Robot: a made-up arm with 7 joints. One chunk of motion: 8 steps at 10 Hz.
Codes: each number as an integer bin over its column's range. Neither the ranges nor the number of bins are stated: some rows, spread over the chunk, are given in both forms.
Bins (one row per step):
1: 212 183 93 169 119 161
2: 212 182 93 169 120 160
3: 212 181 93 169 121 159
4: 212 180 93 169 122 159
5: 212 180 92 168 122 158
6: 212 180 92 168 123 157
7: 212 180 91 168 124 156
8: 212 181 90 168 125 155
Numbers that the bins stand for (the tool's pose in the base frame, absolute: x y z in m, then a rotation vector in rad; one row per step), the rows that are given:
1: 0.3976 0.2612 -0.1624 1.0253 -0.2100 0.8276
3: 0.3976 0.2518 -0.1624 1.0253 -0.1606 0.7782
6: 0.3976 0.2471 -0.1671 1.0006 -0.1112 0.7288
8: 0.3976 0.2518 -0.1765 1.0006 -0.0618 0.6794
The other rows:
2: 0.3976 0.2565 -0.1624 1.0253 -0.1853 0.8029
4: 0.3976 0.2471 -0.1624 1.0253 -0.1359 0.7782
5: 0.3976 0.2471 -0.1671 1.0006 -0.1359 0.7535
7: 0.3976 0.2471 -0.1718 1.0006 -0.0865 0.7041

